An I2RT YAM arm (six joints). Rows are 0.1 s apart.
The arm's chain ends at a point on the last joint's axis. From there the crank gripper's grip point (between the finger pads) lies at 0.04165 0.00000 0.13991 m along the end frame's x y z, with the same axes.
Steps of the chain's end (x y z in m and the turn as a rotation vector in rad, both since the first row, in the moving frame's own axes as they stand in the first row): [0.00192 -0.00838 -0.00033 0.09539 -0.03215 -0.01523]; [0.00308 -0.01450 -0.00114 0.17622 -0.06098 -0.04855]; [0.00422 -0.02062 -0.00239 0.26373 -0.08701 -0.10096]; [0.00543 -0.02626 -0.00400 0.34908 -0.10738 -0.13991]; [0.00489 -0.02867 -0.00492 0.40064 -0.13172 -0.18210]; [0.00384 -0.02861 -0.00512 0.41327 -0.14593 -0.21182]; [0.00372 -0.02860 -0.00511 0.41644 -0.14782 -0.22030]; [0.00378 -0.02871 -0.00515 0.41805 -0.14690 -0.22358]
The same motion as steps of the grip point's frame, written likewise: [-0.00270 -0.02237 0.00027 0.09539 -0.03215 -0.01523]; [-0.00612 -0.04103 -0.00122 0.17622 -0.06098 -0.04855]; [-0.00999 -0.06099 -0.00473 0.26373 -0.08701 -0.10096]; [-0.01323 -0.07928 -0.00986 0.34908 -0.10738 -0.13991]; [-0.01895 -0.08952 -0.01334 0.40064 -0.13172 -0.18210]; [-0.02313 -0.09176 -0.01424 0.41327 -0.14593 -0.21182]; [-0.02386 -0.09236 -0.01446 0.41644 -0.14782 -0.22030]; [-0.02380 -0.09276 -0.01464 0.41805 -0.14690 -0.22358]
